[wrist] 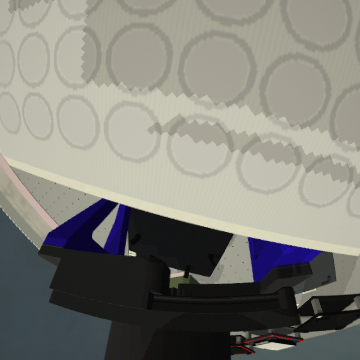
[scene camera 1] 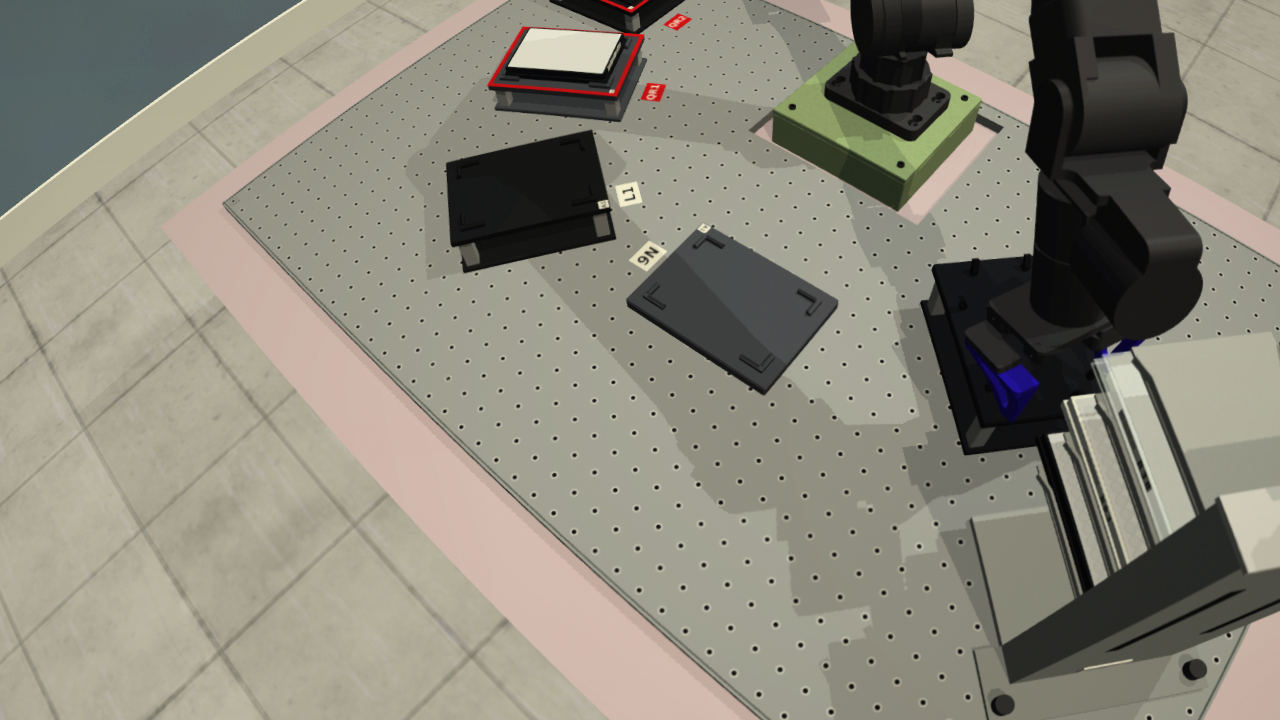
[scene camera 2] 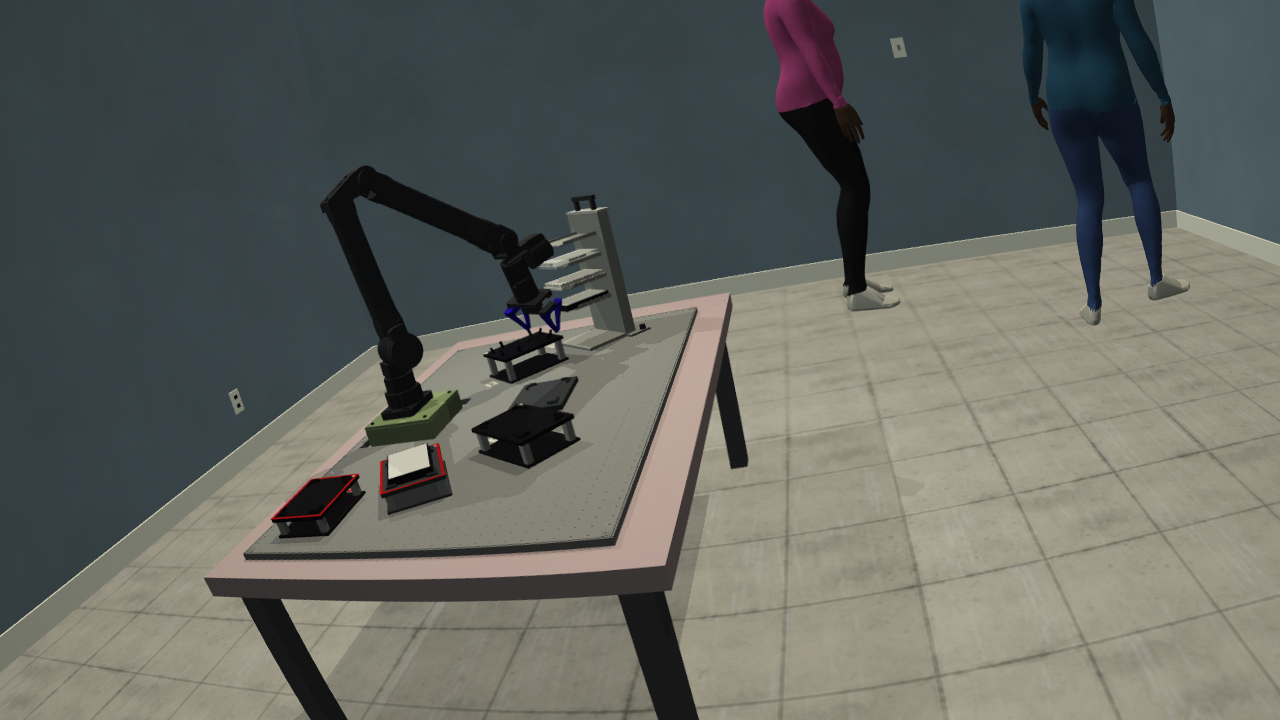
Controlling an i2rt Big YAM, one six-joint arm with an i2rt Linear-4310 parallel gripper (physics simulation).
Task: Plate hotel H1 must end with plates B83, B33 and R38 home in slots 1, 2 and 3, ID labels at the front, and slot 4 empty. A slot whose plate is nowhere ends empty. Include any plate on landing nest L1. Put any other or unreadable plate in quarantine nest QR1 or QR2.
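Frame: origin at the arm's base, x back, y right, z up, level; centimetres.
Where they show: gripper, between the fingertips: (scene camera 1: 1055, 392) (scene camera 2: 543, 330); arm's base, origin of its link: (scene camera 1: 886, 99) (scene camera 2: 408, 408).
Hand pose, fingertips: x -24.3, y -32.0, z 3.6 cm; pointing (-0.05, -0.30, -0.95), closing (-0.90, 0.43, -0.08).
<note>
Each offset is from my fingertips to the top centre of the thing. "*": to the spot under its first point.
My gripper (scene camera 1: 1065, 367) (scene camera 2: 542, 327) (wrist: 182, 182) is open and empty, above the black pegged nest in front of hotel H1 (scene camera 1: 1109, 591) (scene camera 2: 610, 268). Plates stand stacked in the hotel's lower slots; their ID labels cannot be read. The thin top shelf @(* dx -10.8, dy -4.2, dz +19.7 cm) (scene camera 2: 570, 239) shows no plate in scene camera 2. In the wrist view a pale plate with round wells @(* dx -5.1, dy -4.2, dz +10.0 cm) (wrist: 200, 145) fills the upper part, very close, and hides the fingertips. Landing nest L1 @(dx -11.1, dy +53.0, dz -1.6 cm) (scene camera 1: 528, 188) (scene camera 2: 523, 422) is bare. A pale plate @(dx +6.7, dy +65.8, dz -1.8 cm) (scene camera 1: 563, 51) (scene camera 2: 409, 461) sits on QR1. QR2 @(dx +24.2, dy +74.6, dz -2.6 cm) (scene camera 1: 617, 8) (scene camera 2: 317, 498) shows a bare black top.
The black pegged nest @(dx +4.2, dy +5.2, dz +0.4 cm) (scene camera 1: 966, 313) (scene camera 2: 528, 344) (wrist: 177, 240) stands on posts between arm base and hotel. The low grey nest N6 @(dx -6.9, dy +28.8, dz -5.4 cm) (scene camera 1: 733, 304) (scene camera 2: 546, 392) lies beside L1. The green arm base (scene camera 1: 877, 125) (scene camera 2: 411, 419) is at the table's edge. Two people stand beyond the table.
</note>
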